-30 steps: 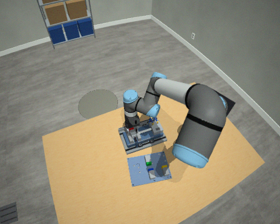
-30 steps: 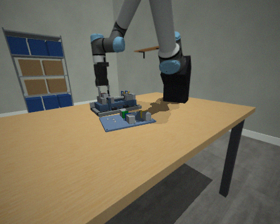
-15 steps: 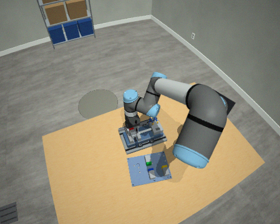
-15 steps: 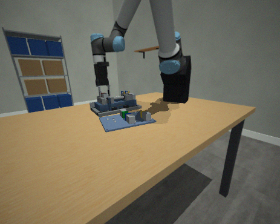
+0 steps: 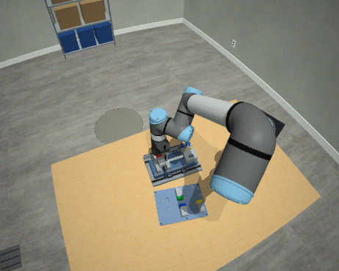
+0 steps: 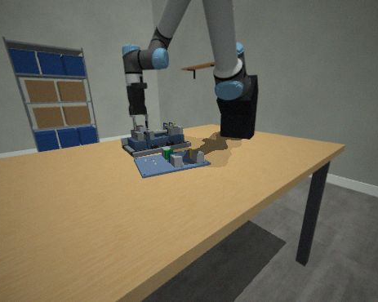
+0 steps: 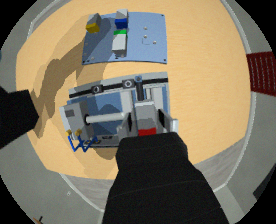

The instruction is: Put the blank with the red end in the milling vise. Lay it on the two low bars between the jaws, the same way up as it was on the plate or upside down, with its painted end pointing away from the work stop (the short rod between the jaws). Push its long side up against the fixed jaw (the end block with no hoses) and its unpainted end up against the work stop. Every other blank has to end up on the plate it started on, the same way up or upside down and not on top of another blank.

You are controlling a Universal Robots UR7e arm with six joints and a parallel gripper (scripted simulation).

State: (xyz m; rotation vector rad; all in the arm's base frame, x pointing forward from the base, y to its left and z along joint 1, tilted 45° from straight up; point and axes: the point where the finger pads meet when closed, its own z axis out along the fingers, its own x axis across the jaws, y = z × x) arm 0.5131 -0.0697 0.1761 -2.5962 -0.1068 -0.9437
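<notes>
Right now my hand is 20 mm above the red-ended blank. Round my hand: green-ended blank: 80 mm behind, 170 mm to the left, 100 mm below; then milling vise: 70 mm behind, 20 mm to the right, 80 mm below; then plate: 80 mm behind, 210 mm to the left, 120 mm below.
</notes>
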